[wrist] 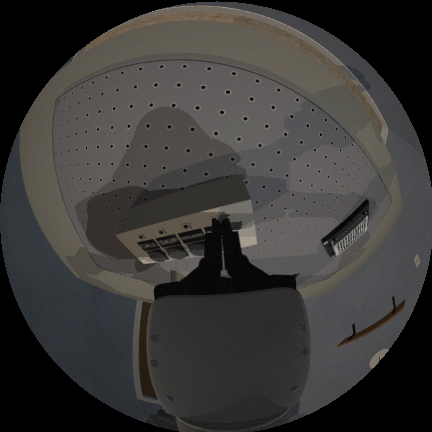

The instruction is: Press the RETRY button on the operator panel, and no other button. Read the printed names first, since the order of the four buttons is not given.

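Frame: origin at the arm's base, x ahead, y left, z up, level; metres.
Seen in the pictures: gripper, between the fingertips: (220, 228).
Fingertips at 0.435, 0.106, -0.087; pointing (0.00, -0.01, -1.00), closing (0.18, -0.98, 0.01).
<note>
Offsets run from my fingertips to a thing's top centre, as dx, dy, dz. "spot": to the spot under its first point.
The operator panel {spot: -0.016, -0.035, -0.006} (248, 236), a cream box with a dark sloped side, stands left of centre in the wrist view. Its buttons stand in a row with dark name plates. The left plate, CALL {-0.043, +0.084, -0.006} (148, 245), and the second plate, SKIP {-0.031, +0.056, -0.006} (167, 240), are dim; the third plate (191, 234) is hard to read. A dark button {-0.063, +0.075, -0.003} (158, 255) shows below the left plate. The RETRY button and its plate, at the right end of the row, are hidden behind the fingers. My gripper (220, 228) is shut and empty, its tips over the panel's right part. Whether they touch it cannot be told.
The panel stands on a grey board with rows of holes {spot: +0.122, +0.066, -0.059} (167, 95), set in a pale table border (37, 150). A black-framed item with a light ribbed face {-0.051, -0.344, -0.032} (351, 236) is at the right of the board. A brown wall shelf (372, 325) shows at the lower right.
</note>
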